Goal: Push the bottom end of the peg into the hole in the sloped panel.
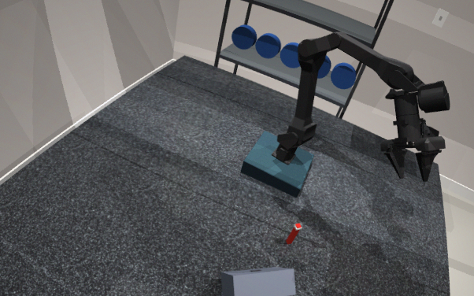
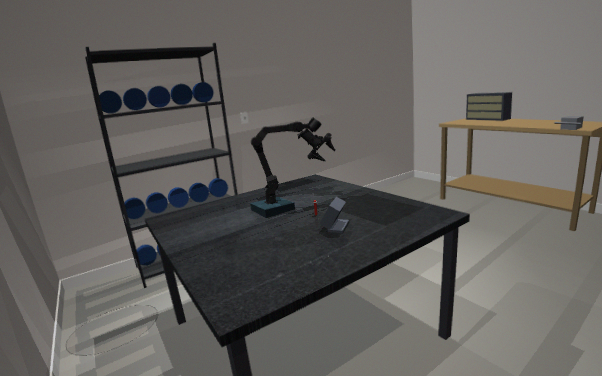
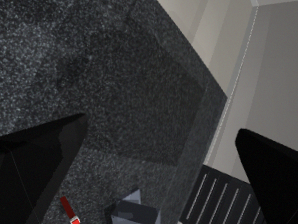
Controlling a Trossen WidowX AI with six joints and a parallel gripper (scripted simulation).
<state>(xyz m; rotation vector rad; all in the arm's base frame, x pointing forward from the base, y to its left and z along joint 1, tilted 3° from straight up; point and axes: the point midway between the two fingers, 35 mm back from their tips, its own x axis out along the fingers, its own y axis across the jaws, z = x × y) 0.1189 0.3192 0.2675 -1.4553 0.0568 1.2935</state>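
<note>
My gripper tip is now 140 mm short of the red peg, 190 mm to the left of it and 220 mm above it. The rest, counted from my gripper tip: grey sloped panel 340 mm ahead, 200 mm to the right, 200 mm below.
</note>
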